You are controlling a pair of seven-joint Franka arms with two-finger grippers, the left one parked.
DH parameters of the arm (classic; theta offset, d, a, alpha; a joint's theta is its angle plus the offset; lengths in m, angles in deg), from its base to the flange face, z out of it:
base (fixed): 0 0 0 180
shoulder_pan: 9.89 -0.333 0 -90
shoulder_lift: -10.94 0 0 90
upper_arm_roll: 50.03 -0.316 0.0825 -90
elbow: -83.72 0 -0.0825 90
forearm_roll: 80.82 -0.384 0 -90
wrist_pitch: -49.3 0 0.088 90
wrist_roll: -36.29 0.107 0 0
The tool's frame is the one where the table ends.
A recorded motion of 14 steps. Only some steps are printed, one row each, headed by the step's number.
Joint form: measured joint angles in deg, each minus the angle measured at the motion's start. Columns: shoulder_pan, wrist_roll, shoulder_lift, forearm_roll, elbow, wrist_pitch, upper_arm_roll.
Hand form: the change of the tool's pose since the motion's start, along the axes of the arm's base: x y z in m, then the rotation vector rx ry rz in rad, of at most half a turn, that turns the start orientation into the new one. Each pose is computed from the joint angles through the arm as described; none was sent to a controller.
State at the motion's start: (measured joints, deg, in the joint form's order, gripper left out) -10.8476 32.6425 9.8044 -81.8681 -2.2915 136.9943 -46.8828
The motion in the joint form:
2: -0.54 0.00 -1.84 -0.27 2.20 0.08 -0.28
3: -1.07 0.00 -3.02 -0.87 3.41 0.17 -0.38
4: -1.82 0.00 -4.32 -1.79 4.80 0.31 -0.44
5: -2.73 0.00 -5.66 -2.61 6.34 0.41 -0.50
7: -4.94 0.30 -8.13 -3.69 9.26 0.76 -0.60
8: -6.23 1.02 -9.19 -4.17 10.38 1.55 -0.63
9: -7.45 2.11 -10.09 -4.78 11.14 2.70 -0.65
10: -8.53 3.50 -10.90 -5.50 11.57 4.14 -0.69
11: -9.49 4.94 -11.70 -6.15 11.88 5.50 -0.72
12: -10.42 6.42 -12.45 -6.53 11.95 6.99 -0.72
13: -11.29 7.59 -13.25 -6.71 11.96 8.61 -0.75
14: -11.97 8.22 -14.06 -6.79 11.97 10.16 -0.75
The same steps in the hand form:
2: 0.0104 0.0087 0.0001 0.0030 -0.0078 0.0146
3: 0.0171 0.0164 -0.0016 0.0125 -0.0101 0.0262
4: 0.0243 0.0266 -0.0030 0.0275 -0.0144 0.0412
5: 0.0314 0.0385 -0.0039 0.0409 -0.0195 0.0590
7: 0.0435 0.0657 -0.0049 0.0588 -0.0322 0.0953
8: 0.0490 0.0811 -0.0055 0.0676 -0.0456 0.1057
9: 0.0540 0.0961 -0.0069 0.0797 -0.0609 0.1077
10: 0.0589 0.1101 -0.0095 0.0947 -0.0762 0.1017
11: 0.0634 0.1227 -0.0132 0.1089 -0.0878 0.0921
12: 0.0678 0.1343 -0.0183 0.1186 -0.0983 0.0802
13: 0.0725 0.1453 -0.0242 0.1251 -0.1098 0.0727
14: 0.0774 0.1539 -0.0305 0.1291 -0.1210 0.0709

